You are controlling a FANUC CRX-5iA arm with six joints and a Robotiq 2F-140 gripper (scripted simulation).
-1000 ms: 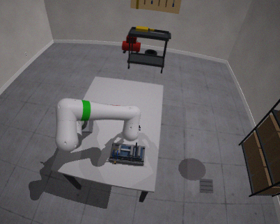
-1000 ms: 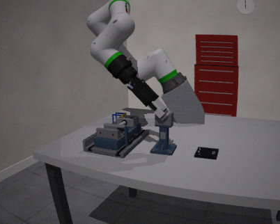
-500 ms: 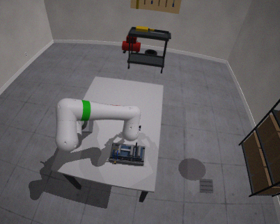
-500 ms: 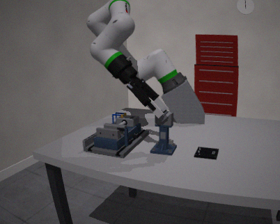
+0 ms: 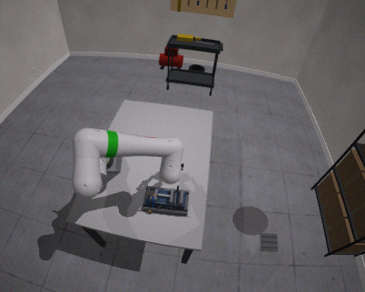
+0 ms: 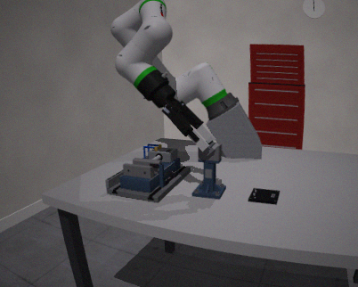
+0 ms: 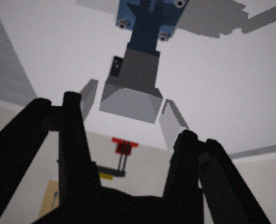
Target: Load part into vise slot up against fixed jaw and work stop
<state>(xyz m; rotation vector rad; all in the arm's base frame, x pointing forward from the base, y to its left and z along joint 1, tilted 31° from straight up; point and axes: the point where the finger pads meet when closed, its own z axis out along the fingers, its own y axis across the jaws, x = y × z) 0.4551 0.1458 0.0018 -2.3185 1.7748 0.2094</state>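
My gripper is now 20 mm to the right of the part and 20 mm above it. Round my hand: air cylinder rod: 10 mm behind, 200 mm to the right, 100 mm below; blue work stop: 70 mm ahead, 120 mm to the right, 120 mm below; black infeed plate: 40 mm behind, 200 mm to the left, 170 mm below.
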